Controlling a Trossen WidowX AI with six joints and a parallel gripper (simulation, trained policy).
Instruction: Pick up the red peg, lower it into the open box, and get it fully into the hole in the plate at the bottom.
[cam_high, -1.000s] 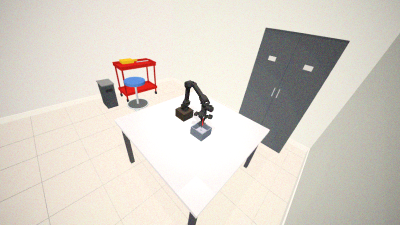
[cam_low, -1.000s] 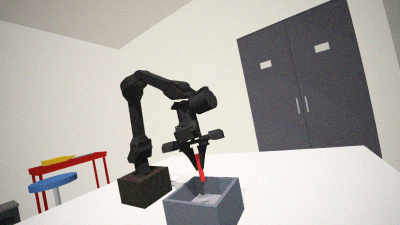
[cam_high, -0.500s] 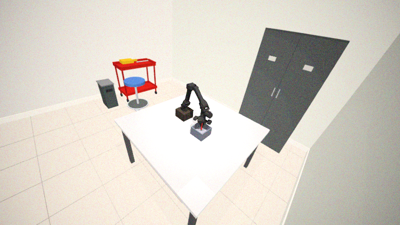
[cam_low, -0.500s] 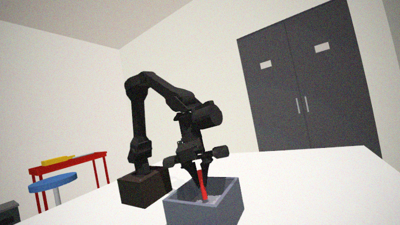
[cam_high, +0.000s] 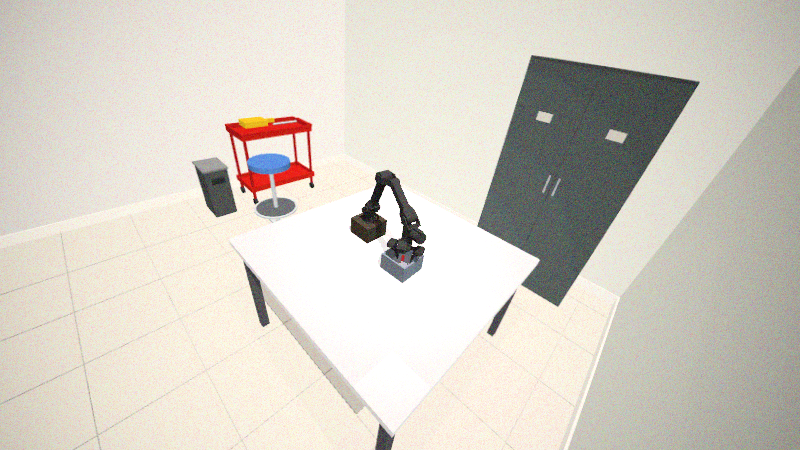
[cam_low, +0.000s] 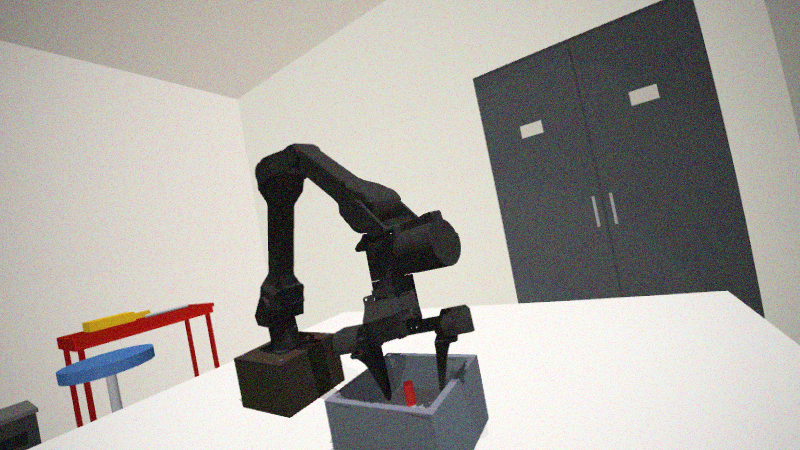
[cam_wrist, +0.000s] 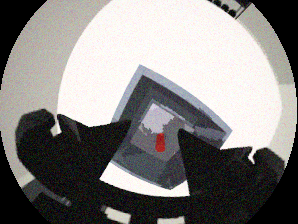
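Now: gripper tip 3 cm past the red peg, 2 cm to the right of it and 4 cm above it. The rest, counted from my gripper tip: pale plate: 3 cm behind, 2 cm to the left, 4 cm below; then grey box: 3 cm behind, 2 cm to the left, 6 cm below.
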